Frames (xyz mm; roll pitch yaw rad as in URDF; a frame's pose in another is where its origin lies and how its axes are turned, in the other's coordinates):
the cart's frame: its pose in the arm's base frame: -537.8 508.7 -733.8 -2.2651 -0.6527 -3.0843
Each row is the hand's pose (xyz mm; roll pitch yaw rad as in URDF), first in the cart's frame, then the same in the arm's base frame.
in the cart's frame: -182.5 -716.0 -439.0 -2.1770 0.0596 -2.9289
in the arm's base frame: 117.8 425.3 -184.3 0.0296 0.4486 -0.0417
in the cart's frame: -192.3 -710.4 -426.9 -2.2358 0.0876 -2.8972
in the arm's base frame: 118.6 419.7 -199.9 -0.0298 0.4065 -0.0376
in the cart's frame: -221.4 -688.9 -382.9 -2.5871 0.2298 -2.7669
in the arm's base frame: 115.8 399.4 -253.0 -0.3892 0.2187 0.0030
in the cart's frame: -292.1 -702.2 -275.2 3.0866 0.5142 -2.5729
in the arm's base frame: 141.5 309.5 -342.6 -1.0615 -0.0908 0.1357
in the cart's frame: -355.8 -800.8 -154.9 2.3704 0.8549 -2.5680
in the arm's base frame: 200.2 157.0 -382.2 -1.8344 -0.2694 0.4311
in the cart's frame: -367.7 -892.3 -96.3 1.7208 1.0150 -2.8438
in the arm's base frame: 235.4 55.3 -363.4 -2.3170 -0.2218 0.6610
